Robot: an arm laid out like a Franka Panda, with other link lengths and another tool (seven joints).
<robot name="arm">
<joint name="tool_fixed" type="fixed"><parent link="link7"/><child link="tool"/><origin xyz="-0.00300 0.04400 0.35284" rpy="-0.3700 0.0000 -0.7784"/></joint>
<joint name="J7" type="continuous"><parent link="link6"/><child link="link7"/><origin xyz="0.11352 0.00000 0.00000" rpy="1.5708 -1.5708 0.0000"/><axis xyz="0 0 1"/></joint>
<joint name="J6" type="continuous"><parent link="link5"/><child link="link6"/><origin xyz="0.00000 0.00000 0.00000" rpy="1.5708 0.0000 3.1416"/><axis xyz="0 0 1"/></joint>
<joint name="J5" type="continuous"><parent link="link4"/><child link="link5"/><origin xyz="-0.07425 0.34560 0.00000" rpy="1.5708 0.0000 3.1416"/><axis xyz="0 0 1"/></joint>
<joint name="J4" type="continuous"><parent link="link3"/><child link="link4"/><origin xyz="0.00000 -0.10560 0.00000" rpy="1.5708 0.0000 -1.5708"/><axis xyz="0 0 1"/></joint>
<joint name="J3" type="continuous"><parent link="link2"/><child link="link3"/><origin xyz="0.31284 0.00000 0.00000" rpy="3.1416 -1.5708 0.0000"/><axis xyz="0 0 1"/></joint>
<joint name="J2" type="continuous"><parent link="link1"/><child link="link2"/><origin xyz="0.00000 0.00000 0.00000" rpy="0.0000 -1.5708 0.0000"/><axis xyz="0 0 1"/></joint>
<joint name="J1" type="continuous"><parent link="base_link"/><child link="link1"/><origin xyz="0.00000 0.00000 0.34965" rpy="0.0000 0.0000 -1.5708"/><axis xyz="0 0 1"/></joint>
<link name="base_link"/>
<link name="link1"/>
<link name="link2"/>
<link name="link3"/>
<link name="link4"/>
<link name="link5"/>
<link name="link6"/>
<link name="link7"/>
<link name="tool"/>
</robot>
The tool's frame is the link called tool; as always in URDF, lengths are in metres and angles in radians. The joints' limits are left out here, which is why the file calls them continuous.
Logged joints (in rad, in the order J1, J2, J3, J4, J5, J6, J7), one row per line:
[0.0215 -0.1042 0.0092 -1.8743 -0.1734 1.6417 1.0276]
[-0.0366 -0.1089 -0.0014 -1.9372 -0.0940 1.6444 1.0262]
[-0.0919 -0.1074 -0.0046 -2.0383 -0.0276 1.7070 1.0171]
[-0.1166 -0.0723 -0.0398 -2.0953 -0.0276 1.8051 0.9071]
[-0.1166 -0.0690 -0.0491 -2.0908 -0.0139 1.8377 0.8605]
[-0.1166 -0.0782 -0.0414 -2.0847 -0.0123 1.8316 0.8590]
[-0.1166 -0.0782 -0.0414 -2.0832 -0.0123 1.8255 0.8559]
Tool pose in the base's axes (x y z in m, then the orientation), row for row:
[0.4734 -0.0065 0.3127 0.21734 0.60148 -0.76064 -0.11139]
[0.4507 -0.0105 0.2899 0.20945 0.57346 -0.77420 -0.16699]
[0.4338 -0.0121 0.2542 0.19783 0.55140 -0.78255 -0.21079]
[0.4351 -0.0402 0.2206 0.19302 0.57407 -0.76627 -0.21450]
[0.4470 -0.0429 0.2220 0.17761 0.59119 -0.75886 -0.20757]
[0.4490 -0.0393 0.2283 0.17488 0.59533 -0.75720 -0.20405]
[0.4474 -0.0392 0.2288 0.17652 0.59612 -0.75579 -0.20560]
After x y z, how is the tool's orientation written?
As a quaternion, w x y z.
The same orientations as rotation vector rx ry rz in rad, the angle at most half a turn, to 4 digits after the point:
[1.6659 -2.1067 -0.3085]
[1.5949 -2.1533 -0.4644]
[1.5432 -2.1901 -0.5899]
[1.6108 -2.1501 -0.6019]
[1.6727 -2.1472 -0.5873]
[1.6870 -2.1457 -0.5782]
[1.6877 -2.1397 -0.5821]

